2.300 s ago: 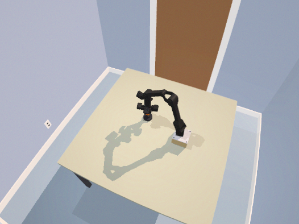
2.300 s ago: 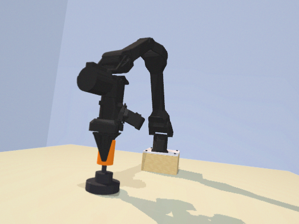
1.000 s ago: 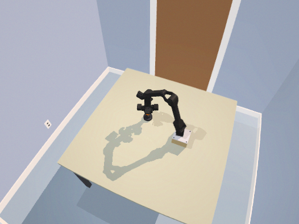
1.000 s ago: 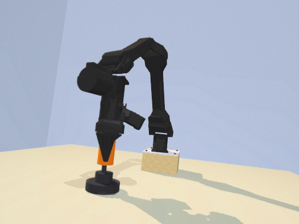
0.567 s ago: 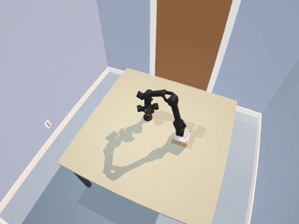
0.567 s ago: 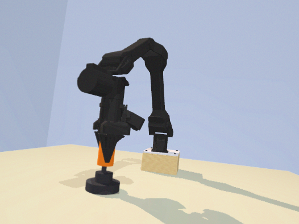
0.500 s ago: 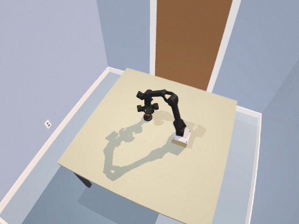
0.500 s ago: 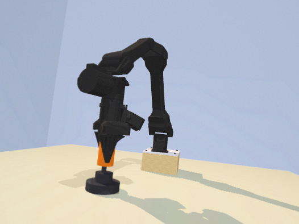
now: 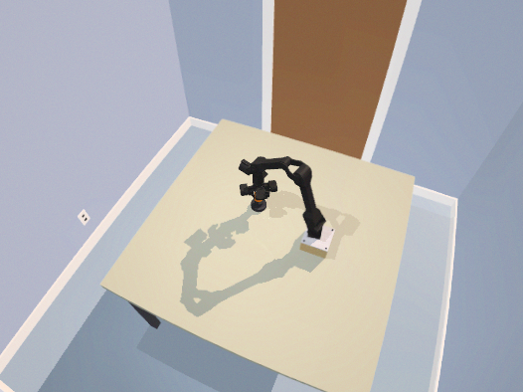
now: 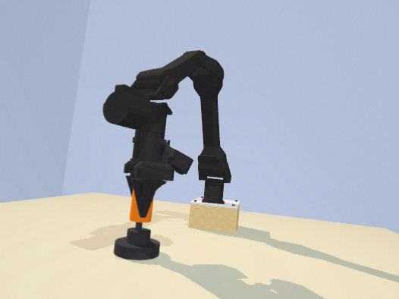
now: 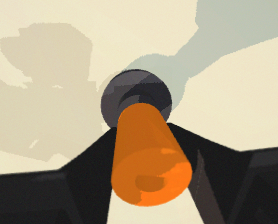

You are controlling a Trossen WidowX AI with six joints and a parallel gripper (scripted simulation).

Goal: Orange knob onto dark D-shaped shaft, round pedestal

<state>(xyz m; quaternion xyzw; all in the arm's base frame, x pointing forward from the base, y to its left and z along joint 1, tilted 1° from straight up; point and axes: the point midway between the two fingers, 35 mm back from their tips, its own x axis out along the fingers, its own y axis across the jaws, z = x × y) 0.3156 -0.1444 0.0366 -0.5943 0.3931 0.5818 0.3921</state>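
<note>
Now: the orange knob 20 mm above my gripper tip. Round my gripper tip: dark round pedestal: 40 mm below.
</note>
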